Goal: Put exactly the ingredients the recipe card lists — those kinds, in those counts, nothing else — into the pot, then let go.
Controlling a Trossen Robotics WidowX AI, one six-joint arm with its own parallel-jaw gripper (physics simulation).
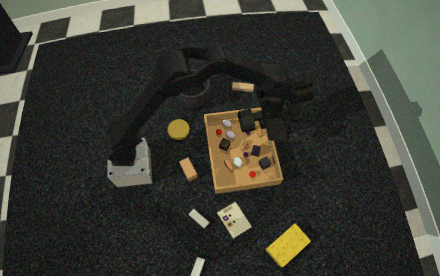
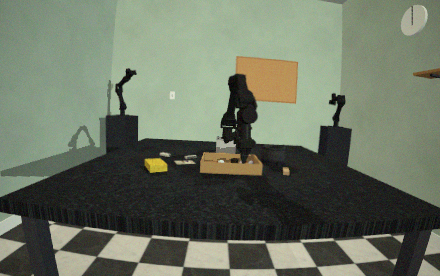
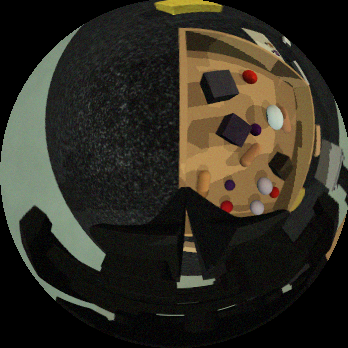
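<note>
My gripper (image 1: 258,118) (image 2: 244,160) (image 3: 184,190) is shut and empty, low at the wooden tray's (image 1: 245,187) (image 2: 230,170) (image 3: 183,100) far right corner. A red ball (image 3: 226,206) lies beside the fingers; two more red balls (image 3: 250,76) (image 3: 274,192) are in the tray. The tray also holds a black cube (image 3: 219,85), a purple cube (image 3: 233,130), a dark brown cube (image 3: 281,165), purple balls (image 3: 255,129) (image 3: 230,185), a pale egg (image 3: 274,117), lilac eggs (image 3: 265,186) (image 3: 257,207) and tan capsules (image 3: 250,155) (image 3: 203,183). The pot (image 1: 195,98) is partly behind the arm. The recipe card (image 1: 240,222) lies near the tray; its print is small.
A yellow sponge (image 1: 288,245) (image 2: 156,165), a yellow disc (image 1: 178,129), wooden blocks (image 1: 188,169) (image 1: 243,87) and white blocks (image 1: 199,218) (image 1: 198,267) lie around the tray. The arm's grey base (image 1: 130,172) is at the left. The tray walls stand around the ingredients.
</note>
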